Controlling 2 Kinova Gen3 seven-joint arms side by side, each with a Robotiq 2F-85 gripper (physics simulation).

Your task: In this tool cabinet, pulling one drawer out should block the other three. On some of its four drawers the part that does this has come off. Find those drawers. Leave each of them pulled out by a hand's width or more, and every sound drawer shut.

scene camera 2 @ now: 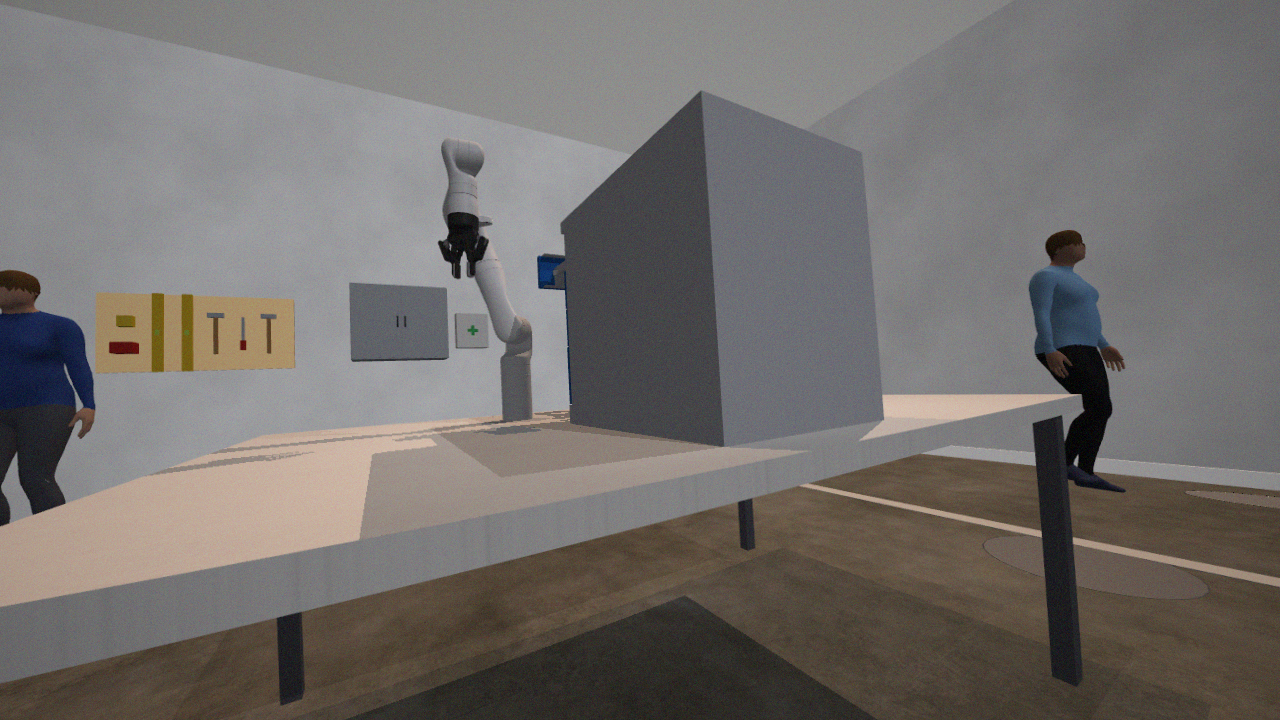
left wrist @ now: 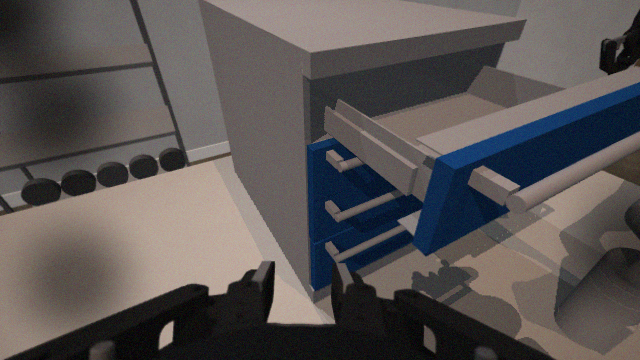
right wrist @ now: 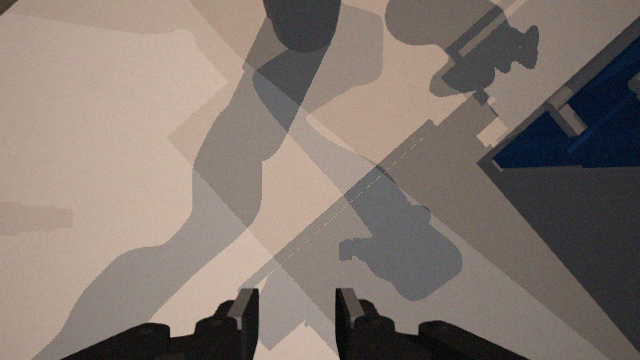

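Note:
The grey tool cabinet (scene camera 2: 644, 295) (left wrist: 265, 125) stands on the table. In the left wrist view its top drawer (left wrist: 550, 145) is pulled far out, showing its inside and side rail; its blue edge also shows in the scene view (scene camera 2: 547, 273). Below it, the second drawer (left wrist: 320, 180), third drawer (left wrist: 319, 220) and bottom drawer (left wrist: 321, 270) look shut, partly hidden by the top one. My left gripper (left wrist: 303, 279) is open and empty, off the cabinet's front corner, touching no handle. My right gripper (scene camera 2: 462, 270) (right wrist: 297, 311) is open and empty, high above the table, away from the cabinet.
The table (scene camera 2: 447, 528) (left wrist: 165, 225) (right wrist: 100, 125) carries the cabinet and shadows. A rack (left wrist: 75, 71) and several dark round objects (left wrist: 112, 174) are behind the cabinet's side. One person (scene camera 2: 35, 358) stands at the picture's left, another (scene camera 2: 1065, 304) at its right.

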